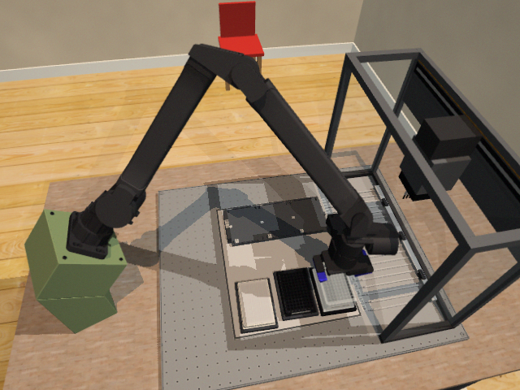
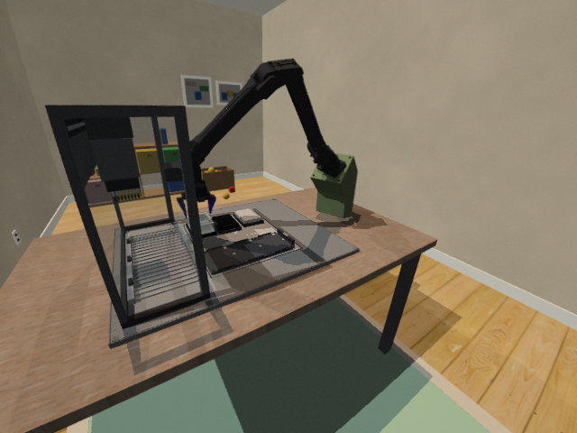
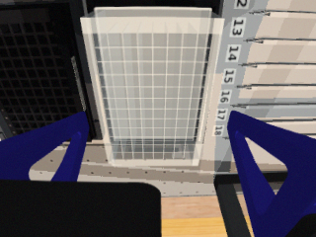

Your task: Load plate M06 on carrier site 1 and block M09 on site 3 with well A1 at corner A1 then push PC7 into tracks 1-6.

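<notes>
Right now my hand is 60 mm above the clear 96-well plate M06. The rest, counted from my hand: white 384-well plate M60 (220 mm behind, 20 mm to the right, 60 mm below); nest S2 (110 mm behind, 70 mm below); nest S3 (70 mm below).
</notes>
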